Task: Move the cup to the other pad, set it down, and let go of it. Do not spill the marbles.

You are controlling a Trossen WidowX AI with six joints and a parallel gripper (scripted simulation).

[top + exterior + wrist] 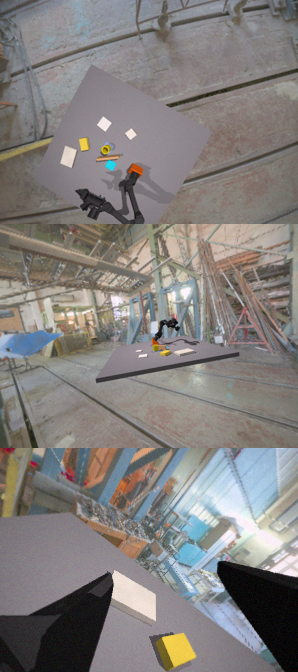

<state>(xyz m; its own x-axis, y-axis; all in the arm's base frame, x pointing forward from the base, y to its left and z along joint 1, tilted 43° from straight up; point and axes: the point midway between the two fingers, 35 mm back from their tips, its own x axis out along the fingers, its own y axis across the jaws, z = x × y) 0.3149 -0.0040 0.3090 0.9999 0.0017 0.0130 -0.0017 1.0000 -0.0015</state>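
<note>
Right now the yellow cup is 6 cm behind my gripper tip, 30 cm to the right of it and 24 cm below it. The rest, counted from my gripper tip: cyan pad 13 cm behind, 16 cm to the right, 28 cm below; beige slab 27 cm ahead, 8 cm to the right, 26 cm below; wooden bar 9 cm behind, 23 cm to the right, 26 cm below.
</note>
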